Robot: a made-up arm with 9 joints. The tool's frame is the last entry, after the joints.
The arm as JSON. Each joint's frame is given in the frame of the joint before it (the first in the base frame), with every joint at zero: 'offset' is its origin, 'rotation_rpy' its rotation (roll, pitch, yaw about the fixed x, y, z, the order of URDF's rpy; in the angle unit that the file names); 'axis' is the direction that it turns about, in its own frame. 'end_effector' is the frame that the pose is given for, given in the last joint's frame.
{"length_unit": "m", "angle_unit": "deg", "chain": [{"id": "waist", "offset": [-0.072, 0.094, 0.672], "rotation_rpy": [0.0, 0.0, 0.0], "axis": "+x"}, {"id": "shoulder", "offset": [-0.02, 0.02, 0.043], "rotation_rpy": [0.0, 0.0, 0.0], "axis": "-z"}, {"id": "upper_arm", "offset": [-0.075, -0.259, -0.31], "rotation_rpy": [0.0, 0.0, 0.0], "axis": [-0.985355, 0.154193, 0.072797]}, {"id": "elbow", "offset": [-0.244, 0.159, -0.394], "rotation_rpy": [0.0, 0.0, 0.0], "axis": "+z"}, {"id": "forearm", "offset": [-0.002, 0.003, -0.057], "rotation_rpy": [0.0, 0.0, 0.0], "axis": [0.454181, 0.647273, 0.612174]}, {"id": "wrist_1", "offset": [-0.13, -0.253, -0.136], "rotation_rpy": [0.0, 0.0, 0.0], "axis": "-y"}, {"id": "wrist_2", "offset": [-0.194, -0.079, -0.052], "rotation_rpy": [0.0, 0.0, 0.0], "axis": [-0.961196, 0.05, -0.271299]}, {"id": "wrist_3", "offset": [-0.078, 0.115, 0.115], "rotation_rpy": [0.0, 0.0, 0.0], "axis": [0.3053, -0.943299, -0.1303]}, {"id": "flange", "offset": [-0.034, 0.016, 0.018], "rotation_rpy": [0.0, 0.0, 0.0], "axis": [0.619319, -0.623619, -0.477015]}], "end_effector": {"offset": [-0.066, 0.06, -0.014], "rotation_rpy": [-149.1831, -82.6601, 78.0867]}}
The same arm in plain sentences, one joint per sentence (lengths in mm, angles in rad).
The arm has nine revolute joints in a row. What follows holds with every joint at zero, and every direction is one of the base frame's. The first joint is mounted 72 mm along -x and 94 mm along +y and 672 mm along +z from the base frame's origin and turns about +x. The second joint is mounted 20 mm along -x and 20 mm along +y and 43 mm along +z from the first joint and turns about -z. The third joint is mounted 75 mm along -x and 259 mm along -y and 310 mm along -z from the second joint and turns about the direction (-0.985355, 0.154193, 0.072797). The fourth joint is mounted 244 mm along -x and 159 mm along +y and 394 mm along -z from the third joint and turns about +z. The fifth joint is mounted 2 mm along -x and 3 mm along +y and 57 mm along -z from the fourth joint and turns about the direction (0.454181, 0.647273, 0.612174). The sixth joint is mounted 130 mm along -x and 253 mm along -y and 136 mm along -z from the fifth joint and turns about -y. The seventh joint is mounted 194 mm along -x and 79 mm along -y and 52 mm along -z from the sixth joint and turns about the direction (-0.961196, 0.05, -0.271299). The eighth joint is mounted 78 mm along -x and 115 mm along +y and 115 mm along +z from the seventh joint and turns about the direction (0.3053, -0.943299, -0.1303). The ninth joint is mounted 34 mm along -x and 16 mm along +y and 18 mm along +z from the eighth joint and turns about the direction (0.619319, -0.623619, -0.477015). The tool frame, which is the frame that the pose is given for, is mounted 66 mm along -x and 60 mm along +y and 14 mm along -z from the ninth joint; its axes are the base frame's turned by roll -2.6037, pitch -1.4427 and yaw 1.3629 rad (as in URDF: about the fixed x, then y, then z).
